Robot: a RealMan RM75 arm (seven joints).
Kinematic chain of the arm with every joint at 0, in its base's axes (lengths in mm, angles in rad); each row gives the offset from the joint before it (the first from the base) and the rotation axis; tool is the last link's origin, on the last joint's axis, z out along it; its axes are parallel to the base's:
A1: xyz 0 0 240.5 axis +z
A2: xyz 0 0 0 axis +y
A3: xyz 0 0 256 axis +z
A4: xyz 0 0 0 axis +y
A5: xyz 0 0 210 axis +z
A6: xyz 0 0 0 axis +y
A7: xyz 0 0 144 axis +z
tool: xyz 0 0 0
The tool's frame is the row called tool.
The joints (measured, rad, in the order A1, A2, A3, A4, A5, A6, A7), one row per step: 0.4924, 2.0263, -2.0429, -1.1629, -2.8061, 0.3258, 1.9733; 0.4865, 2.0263, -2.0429, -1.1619, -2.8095, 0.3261, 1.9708; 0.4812, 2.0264, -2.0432, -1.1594, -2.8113, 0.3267, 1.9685; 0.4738, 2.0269, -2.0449, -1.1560, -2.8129, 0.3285, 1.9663; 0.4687, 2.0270, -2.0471, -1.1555, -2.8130, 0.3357, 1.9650; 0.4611, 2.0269, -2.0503, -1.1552, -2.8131, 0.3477, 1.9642; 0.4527, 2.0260, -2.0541, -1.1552, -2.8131, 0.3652, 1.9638; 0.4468, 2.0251, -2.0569, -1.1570, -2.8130, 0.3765, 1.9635; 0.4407, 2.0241, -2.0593, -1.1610, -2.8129, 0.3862, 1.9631; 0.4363, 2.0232, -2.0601, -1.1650, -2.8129, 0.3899, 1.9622; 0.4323, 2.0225, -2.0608, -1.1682, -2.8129, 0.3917, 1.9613; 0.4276, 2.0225, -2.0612, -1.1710, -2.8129, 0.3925, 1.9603; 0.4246, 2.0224, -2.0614, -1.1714, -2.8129, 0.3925, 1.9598; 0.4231, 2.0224, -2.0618, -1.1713, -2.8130, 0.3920, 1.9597; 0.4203, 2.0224, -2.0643, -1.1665, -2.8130, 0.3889, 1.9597
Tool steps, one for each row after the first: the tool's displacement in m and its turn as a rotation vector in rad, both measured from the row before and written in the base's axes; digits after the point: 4 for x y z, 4 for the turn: 0.0025, -0.0005, -0.0002, 0.0020, -0.0051, -0.0037; 0.0027, -0.0004, -0.0004, 0.0012, -0.0044, -0.0049; 0.0035, -0.0009, -0.0008, 0.0002, -0.0042, -0.0065; 0.0012, -0.0010, 0.0000, 0.0020, 0.0020, 0.0009; 0.0016, -0.0016, 0.0002, 0.0032, 0.0047, 0.0021; 0.0014, -0.0018, 0.0008, 0.0054, 0.0075, 0.0053; 0.0005, -0.0014, 0.0007, 0.0036, 0.0056, 0.0045; 0.0001, -0.0014, 0.0009, 0.0037, 0.0059, 0.0048; 0.0002, -0.0008, 0.0008, 0.0025, 0.0027, 0.0019; 0.0004, -0.0007, 0.0005, 0.0015, 0.0013, 0.0004; 0.0008, -0.0007, 0.0003, 0.0010, 0.0012, -0.0014; 0.0010, -0.0003, 0.0000, 0.0002, -0.0003, -0.0024; 0.0006, -0.0002, -0.0002, -0.0005, -0.0007, -0.0017; 0.0028, -0.0004, -0.0015, -0.0042, -0.0055, -0.0076
